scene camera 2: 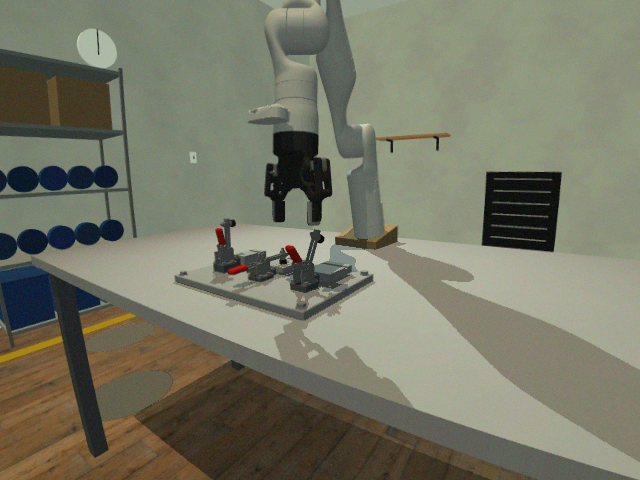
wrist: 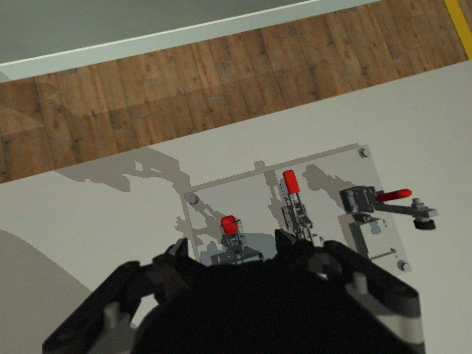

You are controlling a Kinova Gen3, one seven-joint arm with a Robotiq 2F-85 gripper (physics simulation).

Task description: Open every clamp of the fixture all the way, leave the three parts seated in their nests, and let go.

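Pixels of known places: gripper, fingertip midpoint: (scene camera 2: 295,223) (wrist: 232,243); arm's base, origin of the base link: (scene camera 2: 368,233).
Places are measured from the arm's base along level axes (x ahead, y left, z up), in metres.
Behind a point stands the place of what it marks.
Observation:
The fixture plate (scene camera 2: 268,298) @[x 0.524, y 0.195, z -0.020 m] (wrist: 250,195) @[x 0.508, y 0.164, z -0.020 m] lies on the table. Its left clamp (scene camera 2: 224,257) @[x 0.494, y -0.006, z 0.011 m] (wrist: 358,199) @[x 0.489, y -0.007, z 0.008 m] in the scene view has its arm raised upright, beside a grey block (scene camera 2: 251,256) @[x 0.425, y -0.009, z 0.001 m] (wrist: 377,239) @[x 0.423, y -0.030, z 0.006 m]. The middle clamp (scene camera 2: 261,269) @[x 0.473, y 0.102, z 0.001 m] (wrist: 295,216) @[x 0.471, y 0.099, z 0.014 m] has its red handle low and outward, its arm reaching over a small part (scene camera 2: 282,268) @[x 0.425, y 0.107, z -0.006 m]. The right clamp (scene camera 2: 303,275) @[x 0.459, y 0.212, z 0.009 m] has its arm raised and tilted back, its red handle (scene camera 2: 293,254) @[x 0.480, y 0.211, z 0.050 m] (wrist: 229,225) @[x 0.476, y 0.204, z 0.059 m] up, beside a grey block (scene camera 2: 333,272) @[x 0.390, y 0.218, z 0.001 m]. My gripper (scene camera 2: 296,219) @[x 0.466, y 0.203, z 0.100 m] (wrist: 232,243) @[x 0.466, y 0.203, z 0.100 m] is open and empty, above the fixture; it hides part of it in the wrist view.
The robot's wooden base block (scene camera 2: 367,236) @[x 0.039, y 0.025, z -0.001 m] stands on the table (scene camera 2: 465,382) @[x 0.507, y 0.519, z -0.035 m] behind the fixture. A shelf rack (scene camera 2: 126,155) stands at the left, and a black drawer cabinet (scene camera 2: 521,210) is at the back right. Bolt heads stand at the plate's corners.

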